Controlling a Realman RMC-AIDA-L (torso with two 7-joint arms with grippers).
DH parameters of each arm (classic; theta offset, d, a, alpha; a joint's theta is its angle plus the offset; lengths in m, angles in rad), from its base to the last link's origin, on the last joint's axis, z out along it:
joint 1: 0 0.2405 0 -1.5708
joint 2: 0 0 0 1.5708
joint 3: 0 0.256 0 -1.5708
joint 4: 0 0 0 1.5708
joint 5: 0 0.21 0 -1.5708
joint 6: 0 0 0 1.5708
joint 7: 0 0.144 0 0
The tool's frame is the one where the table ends.
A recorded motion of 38 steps. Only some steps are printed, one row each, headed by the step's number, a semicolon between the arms.
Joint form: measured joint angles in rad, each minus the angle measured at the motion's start. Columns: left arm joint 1, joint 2, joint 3, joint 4, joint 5, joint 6, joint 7; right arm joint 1, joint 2, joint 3, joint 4, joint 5, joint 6, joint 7.
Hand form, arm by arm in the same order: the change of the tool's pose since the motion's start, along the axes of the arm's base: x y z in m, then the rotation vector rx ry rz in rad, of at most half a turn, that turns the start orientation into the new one. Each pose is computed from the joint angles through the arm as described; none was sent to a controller.
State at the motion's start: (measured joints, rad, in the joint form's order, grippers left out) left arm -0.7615 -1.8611 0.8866 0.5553 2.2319 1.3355 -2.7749; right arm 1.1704 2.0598 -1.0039 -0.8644 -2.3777 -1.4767 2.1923
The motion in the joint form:
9: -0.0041 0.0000 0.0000 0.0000 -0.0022 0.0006 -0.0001; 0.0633 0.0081 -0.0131 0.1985 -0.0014 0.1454 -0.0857
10: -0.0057 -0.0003 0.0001 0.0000 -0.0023 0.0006 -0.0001; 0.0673 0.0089 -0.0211 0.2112 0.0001 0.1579 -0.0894
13: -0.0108 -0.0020 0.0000 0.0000 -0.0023 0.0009 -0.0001; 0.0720 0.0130 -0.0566 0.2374 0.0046 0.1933 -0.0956
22: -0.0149 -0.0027 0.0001 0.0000 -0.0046 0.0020 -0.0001; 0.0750 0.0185 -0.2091 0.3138 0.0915 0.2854 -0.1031
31: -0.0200 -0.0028 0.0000 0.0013 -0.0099 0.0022 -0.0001; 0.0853 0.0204 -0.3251 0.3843 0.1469 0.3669 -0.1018
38: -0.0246 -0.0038 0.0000 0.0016 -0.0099 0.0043 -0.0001; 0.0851 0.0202 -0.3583 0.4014 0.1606 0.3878 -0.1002
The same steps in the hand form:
9: 0.0020 0.0011 0.0000 0.0003 -0.0023 -0.0042; 0.0052 0.0078 -0.0322 -0.0017 -0.0223 0.0175
10: 0.0027 0.0015 -0.0002 0.0000 -0.0025 -0.0059; 0.0056 0.0080 -0.0350 -0.0011 -0.0277 0.0204
13: 0.0050 0.0026 -0.0010 -0.0014 -0.0039 -0.0109; 0.0078 0.0075 -0.0433 0.0018 -0.0506 0.0314
22: 0.0072 0.0035 -0.0013 -0.0021 -0.0069 -0.0153; 0.0154 0.0003 -0.0687 -0.0176 -0.0927 0.0502
31: 0.0102 0.0052 -0.0011 0.0004 -0.0116 -0.0218; 0.0257 -0.0029 -0.0852 -0.0147 -0.1410 0.0538
38: 0.0124 0.0060 -0.0016 -0.0021 -0.0130 -0.0268; 0.0303 -0.0036 -0.0888 -0.0123 -0.1572 0.0529

